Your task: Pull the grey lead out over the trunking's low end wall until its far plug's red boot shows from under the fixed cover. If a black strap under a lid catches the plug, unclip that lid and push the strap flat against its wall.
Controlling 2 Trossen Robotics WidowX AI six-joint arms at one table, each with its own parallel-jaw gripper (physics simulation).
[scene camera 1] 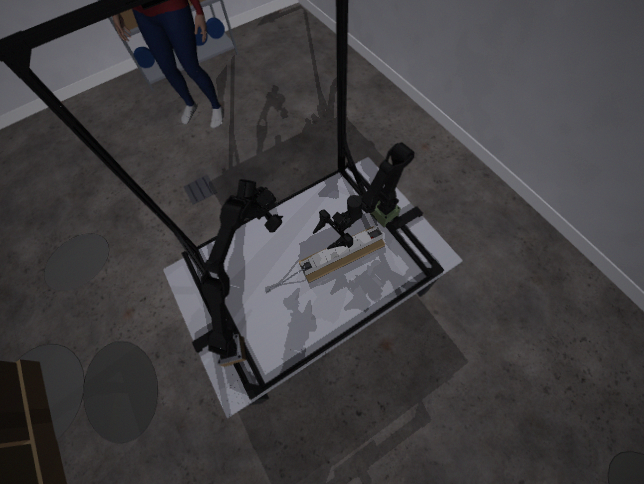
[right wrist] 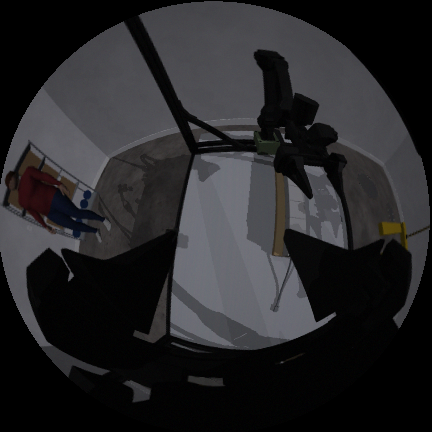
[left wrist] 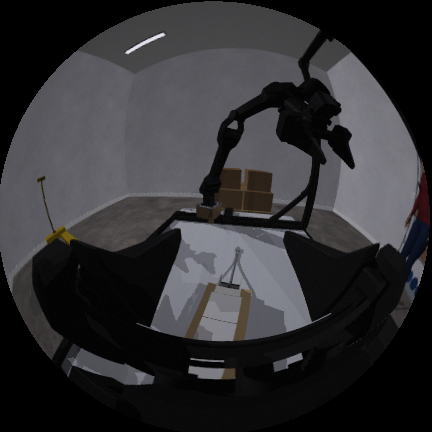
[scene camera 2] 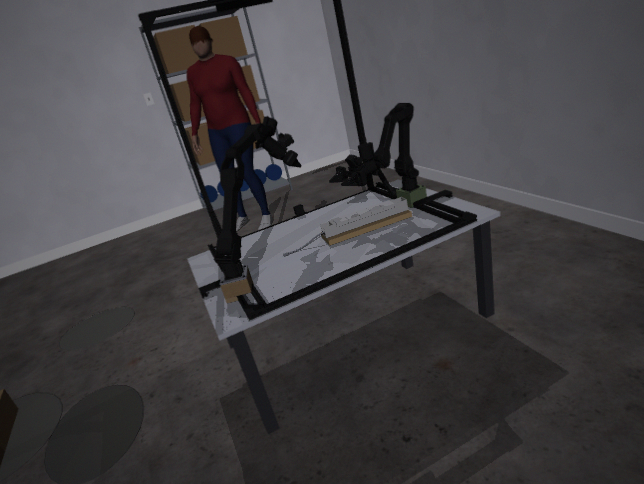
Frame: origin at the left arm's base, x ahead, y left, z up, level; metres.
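Where they show: left gripper, between the fingertips: (scene camera 1: 319,240) (right wrist: 327,197) (left wrist: 234,235) (scene camera 2: 335,183); right gripper, between the fingertips: (scene camera 1: 275,208) (right wrist: 232,235) (left wrist: 340,165) (scene camera 2: 295,164); left arm's base, origin of its link: (scene camera 1: 386,207) (right wrist: 266,135) (scene camera 2: 410,187); right arm's base, origin of its link: (scene camera 1: 227,349) (left wrist: 208,203) (scene camera 2: 233,274).
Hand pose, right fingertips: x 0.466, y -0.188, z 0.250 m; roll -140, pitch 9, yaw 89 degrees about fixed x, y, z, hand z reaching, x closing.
Observation:
Each offset is from my right fingertips to the top centre of the thing. "spot": to the spot under its first point. Level surfaces: height alone.
The trunking @(dx -0.165, dy +0.215, dz -0.247 m) (scene camera 1: 346,258) (scene camera 2: 370,227) (right wrist: 280,215) has wood-coloured walls and a row of white lids (scene camera 1: 333,253) (left wrist: 220,311). A dark opening shows at each end of its top. The grey lead (scene camera 1: 268,289) (scene camera 2: 285,255) (left wrist: 238,250) (right wrist: 274,307) runs out of its left end in the scene views and lies on the table. Fixed cover, strap and red boot cannot be made out. My left gripper (scene camera 1: 322,238) (scene camera 2: 334,180) (left wrist: 234,235) (right wrist: 327,197) is open above the trunking. My right gripper (scene camera 2: 299,164) (left wrist: 340,165) (right wrist: 232,235) is open, high above the table's back left part, away from the lead.
A black frame @(spot: dx -0.477, dy -0.156, dz +0.207 m) (scene camera 1: 341,88) (scene camera 2: 349,78) rises around the white table @(dz -0.324 m) (scene camera 1: 260,333) (scene camera 2: 281,281), with rails along its edges. The right arm's base stands on a wood-coloured block (scene camera 2: 236,288), the left arm's on a green block (scene camera 2: 412,195). A person (scene camera 2: 218,98) stands behind the table.

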